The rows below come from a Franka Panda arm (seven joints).
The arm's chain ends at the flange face. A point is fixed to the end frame.
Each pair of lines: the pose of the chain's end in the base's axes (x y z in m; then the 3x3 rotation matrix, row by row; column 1 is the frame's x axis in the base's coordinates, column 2 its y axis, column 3 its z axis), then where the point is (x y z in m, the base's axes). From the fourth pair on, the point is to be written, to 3 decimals.
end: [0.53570, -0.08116, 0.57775], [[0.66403, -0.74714, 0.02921], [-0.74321, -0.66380, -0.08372], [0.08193, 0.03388, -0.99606]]
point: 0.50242 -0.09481 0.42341
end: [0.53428, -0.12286, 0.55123], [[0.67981, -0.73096, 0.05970], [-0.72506, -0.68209, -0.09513], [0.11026, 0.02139, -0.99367]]
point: 0.50577 -0.13924 0.39621
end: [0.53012, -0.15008, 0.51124], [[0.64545, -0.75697, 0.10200], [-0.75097, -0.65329, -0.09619], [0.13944, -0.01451, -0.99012]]
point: 0.50821 -0.16516 0.35501
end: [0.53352, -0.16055, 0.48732], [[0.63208, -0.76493, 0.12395], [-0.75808, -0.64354, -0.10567], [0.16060, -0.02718, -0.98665]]
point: 0.515 -0.177 0.331
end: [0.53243, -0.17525, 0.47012], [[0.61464, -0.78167, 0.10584], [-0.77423, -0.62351, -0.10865], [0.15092, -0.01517, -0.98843]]
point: 0.511 -0.191 0.314
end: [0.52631, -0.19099, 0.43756], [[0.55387, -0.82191, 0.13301], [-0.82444, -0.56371, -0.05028], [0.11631, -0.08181, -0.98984]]
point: 0.510 -0.195 0.280
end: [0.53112, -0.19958, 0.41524], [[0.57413, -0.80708, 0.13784], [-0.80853, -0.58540, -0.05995], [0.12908, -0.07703, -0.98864]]
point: 0.515 -0.206 0.258
